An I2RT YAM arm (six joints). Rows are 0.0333 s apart.
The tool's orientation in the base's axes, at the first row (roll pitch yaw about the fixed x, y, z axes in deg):
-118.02 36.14 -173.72
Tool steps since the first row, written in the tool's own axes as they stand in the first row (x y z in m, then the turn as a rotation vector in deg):
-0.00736 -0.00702 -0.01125 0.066 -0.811 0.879
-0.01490 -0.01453 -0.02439 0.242 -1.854 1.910
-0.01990 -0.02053 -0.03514 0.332 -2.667 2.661
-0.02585 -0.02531 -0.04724 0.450 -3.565 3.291
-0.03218 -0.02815 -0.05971 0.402 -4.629 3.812
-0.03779 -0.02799 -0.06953 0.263 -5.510 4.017
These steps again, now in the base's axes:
-0.00155 0.00650 0.01361 -0.104 -1.175 0.206
-0.00388 0.01437 0.02840 -0.348 -2.611 0.454
-0.00667 0.02077 0.03970 -0.520 -3.681 0.696
-0.00862 0.02904 0.05121 -0.799 -4.696 1.028
-0.00950 0.03868 0.06170 -1.062 -5.690 1.617
-0.00857 0.04758 0.06862 -1.285 -6.313 2.249

